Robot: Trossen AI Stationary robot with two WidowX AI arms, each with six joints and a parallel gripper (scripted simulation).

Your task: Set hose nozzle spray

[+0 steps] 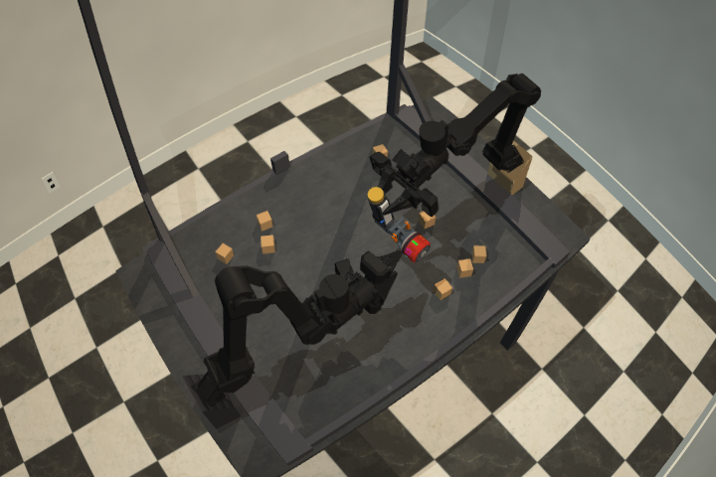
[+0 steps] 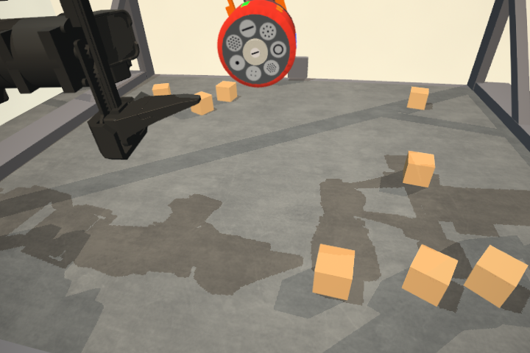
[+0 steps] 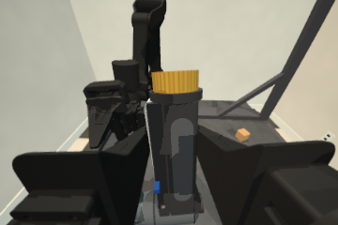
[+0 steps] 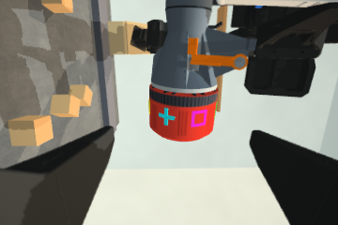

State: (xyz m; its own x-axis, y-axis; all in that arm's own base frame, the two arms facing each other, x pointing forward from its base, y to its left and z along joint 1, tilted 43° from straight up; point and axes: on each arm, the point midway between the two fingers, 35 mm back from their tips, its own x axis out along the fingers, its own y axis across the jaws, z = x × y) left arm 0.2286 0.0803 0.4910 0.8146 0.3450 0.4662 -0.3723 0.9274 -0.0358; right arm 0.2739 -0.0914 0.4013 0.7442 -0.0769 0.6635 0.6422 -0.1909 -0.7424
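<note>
Now: right hand 90 mm to the right of the red spray ring.
</note>
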